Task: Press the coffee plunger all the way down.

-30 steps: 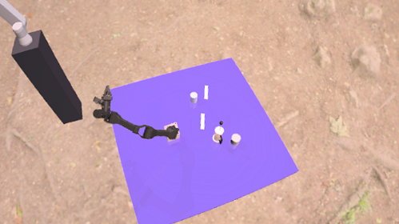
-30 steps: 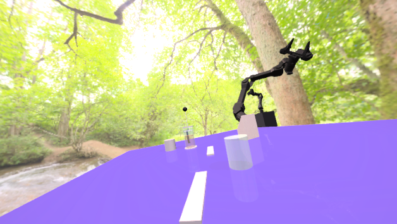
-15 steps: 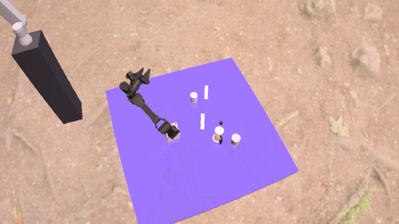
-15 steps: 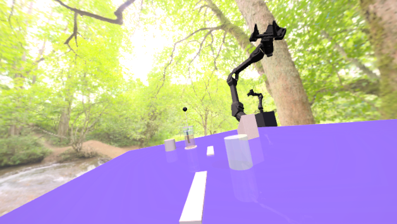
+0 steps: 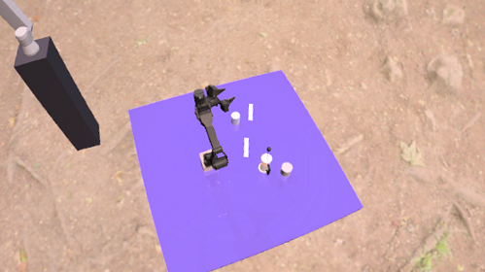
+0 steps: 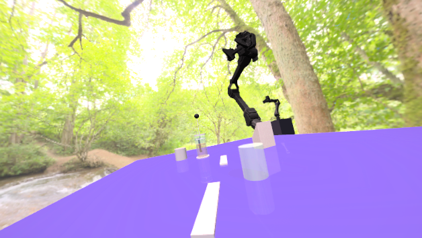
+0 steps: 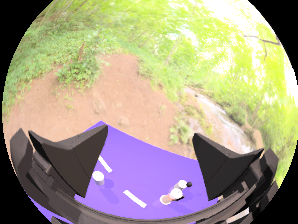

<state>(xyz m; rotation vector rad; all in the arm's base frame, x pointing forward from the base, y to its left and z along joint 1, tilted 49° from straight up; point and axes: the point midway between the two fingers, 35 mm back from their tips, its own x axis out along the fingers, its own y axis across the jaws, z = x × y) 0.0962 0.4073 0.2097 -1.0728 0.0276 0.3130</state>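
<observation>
Now: the coffee press 170 mm ahead of my gripper tip, 260 mm to the right of it and 420 mm below it.
</observation>
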